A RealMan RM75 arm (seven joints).
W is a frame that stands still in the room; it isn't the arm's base.
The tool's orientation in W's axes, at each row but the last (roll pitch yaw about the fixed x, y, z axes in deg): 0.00 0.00 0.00; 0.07 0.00 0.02; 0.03 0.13 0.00; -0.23 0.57 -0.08; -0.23 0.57 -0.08
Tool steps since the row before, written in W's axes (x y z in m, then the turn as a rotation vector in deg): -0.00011 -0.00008 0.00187 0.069 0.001 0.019; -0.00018 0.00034 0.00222 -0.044 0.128 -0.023; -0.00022 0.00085 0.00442 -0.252 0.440 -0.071; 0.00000 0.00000 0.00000 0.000 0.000 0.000; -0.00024 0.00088 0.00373 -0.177 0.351 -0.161
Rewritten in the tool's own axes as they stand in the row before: -0.00011 -0.00008 0.00187 0.069 0.001 0.019; -0.00018 0.00034 0.00222 -0.044 0.128 -0.023; -0.00023 0.00085 0.00442 -0.252 0.440 -0.072; 0.00000 0.00000 0.00000 0.000 0.000 0.000; -0.00028 0.00086 0.00373 -0.176 0.351 -0.161
